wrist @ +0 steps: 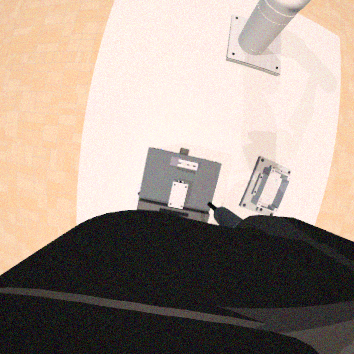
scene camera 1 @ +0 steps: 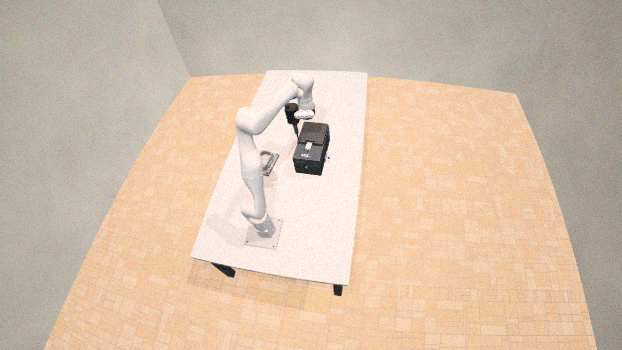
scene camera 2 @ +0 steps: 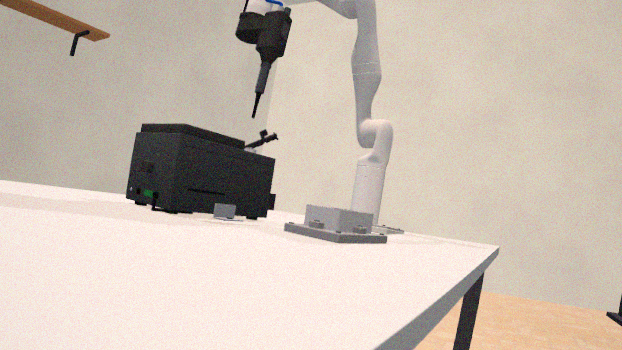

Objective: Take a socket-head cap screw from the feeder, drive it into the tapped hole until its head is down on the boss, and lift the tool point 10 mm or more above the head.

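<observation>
The screw feeder [scene camera 1: 311, 162] [scene camera 2: 215, 172] [wrist: 160, 172] is a dark box on the table, with a small pale plate [scene camera 1: 308, 146] [wrist: 178, 194] on top. My screwdriver [scene camera 1: 297, 136] [scene camera 2: 253, 117] [wrist: 210, 205] points down and is tilted. Its tip is in the air above the feeder's height, near the feeder's side that faces the fixture in the wrist view. The thin dark tip looks bare; no screw shows on it. The grey fixture with the raised boss block [scene camera 2: 340, 218] [wrist: 271, 188] stands beside the feeder; my arm partly hides it in scene camera 1. The tapped hole cannot be made out.
A black rod-like part [scene camera 2: 262, 141] sticks up at the feeder's top. A small grey bracket [scene camera 2: 224, 210] stands by the feeder's side. My arm's base plate [scene camera 1: 255, 242] [wrist: 240, 37] is bolted to the white table [scene camera 1: 320, 240]. A wooden shelf [scene camera 2: 60, 20] is on the wall.
</observation>
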